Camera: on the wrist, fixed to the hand. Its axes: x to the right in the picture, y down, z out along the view.
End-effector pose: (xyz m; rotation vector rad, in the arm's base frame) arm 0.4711 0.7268 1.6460 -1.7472 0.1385 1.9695
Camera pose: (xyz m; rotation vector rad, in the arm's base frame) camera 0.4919 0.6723 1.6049 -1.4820 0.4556 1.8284
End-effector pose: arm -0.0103 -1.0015 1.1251 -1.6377 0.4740 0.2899
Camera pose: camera -0.0177 -1.0547 1.0781 -1.2775 0.4737 0.2096
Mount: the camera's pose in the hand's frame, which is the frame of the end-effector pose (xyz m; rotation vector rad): 0.0220 0.0487 -0.0473 0.3647 -0.0274 -0.0023
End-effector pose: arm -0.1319 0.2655 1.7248 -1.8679 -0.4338 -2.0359
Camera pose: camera -0.1539 0.1999 1.7423 -1.6728 -0.7579 -1.7884
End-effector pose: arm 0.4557 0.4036 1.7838 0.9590 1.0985 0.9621
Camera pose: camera 0.4069 0.4449 1.8156 1.2609 1.2770 0.7565
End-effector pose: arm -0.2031 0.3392 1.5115 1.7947 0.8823 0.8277
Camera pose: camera -0.2210 0.3642 1.5759 2.1124 1.0692 0.6689
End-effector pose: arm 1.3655 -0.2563 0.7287 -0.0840 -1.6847 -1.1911
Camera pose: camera 1.4146 -0.2762 0.7765 0.1274 -1.8996 -0.8707
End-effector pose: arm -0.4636 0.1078 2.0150 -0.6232 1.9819 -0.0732
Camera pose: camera -0.5307 0.1299 2.0048 -0.3862 1.8780 -0.4154
